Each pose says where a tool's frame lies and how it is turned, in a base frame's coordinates. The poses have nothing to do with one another.
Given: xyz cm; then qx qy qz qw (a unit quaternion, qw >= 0).
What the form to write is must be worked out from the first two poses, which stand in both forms.
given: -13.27, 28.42, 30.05, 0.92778, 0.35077, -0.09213, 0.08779
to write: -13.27, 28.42, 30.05, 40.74, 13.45, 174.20
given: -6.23, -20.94, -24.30, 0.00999, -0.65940, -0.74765, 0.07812
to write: -6.23, -20.94, -24.30, -172.50, -5.05, 82.49
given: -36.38, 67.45, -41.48, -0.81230, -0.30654, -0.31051, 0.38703
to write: -36.38, 67.45, -41.48, 22.59, -47.88, -139.18
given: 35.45, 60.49, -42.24, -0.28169, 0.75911, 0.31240, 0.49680
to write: 35.45, 60.49, -42.24, -161.36, 68.47, 148.01
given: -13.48, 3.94, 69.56, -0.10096, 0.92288, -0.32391, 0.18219
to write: -13.48, 3.94, 69.56, -161.57, 15.72, -138.75
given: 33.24, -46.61, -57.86, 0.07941, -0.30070, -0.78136, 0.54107
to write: 33.24, -46.61, -57.86, -114.22, -11.61, 34.57
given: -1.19, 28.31, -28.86, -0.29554, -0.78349, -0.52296, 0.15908
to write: -1.19, 28.31, -28.86, 159.04, -33.94, 119.02
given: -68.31, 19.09, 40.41, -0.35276, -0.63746, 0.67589, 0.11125
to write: -68.31, 19.09, 40.41, 140.44, 19.57, -93.75
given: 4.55, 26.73, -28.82, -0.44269, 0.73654, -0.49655, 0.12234
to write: 4.55, 26.73, -28.82, -126.77, -15.04, -119.59
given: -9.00, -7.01, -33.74, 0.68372, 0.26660, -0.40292, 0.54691
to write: -9.00, -7.01, -33.74, -8.13, 57.41, 98.23
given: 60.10, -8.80, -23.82, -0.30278, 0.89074, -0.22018, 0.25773
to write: 60.10, -8.80, -23.82, -136.32, 19.01, -144.55
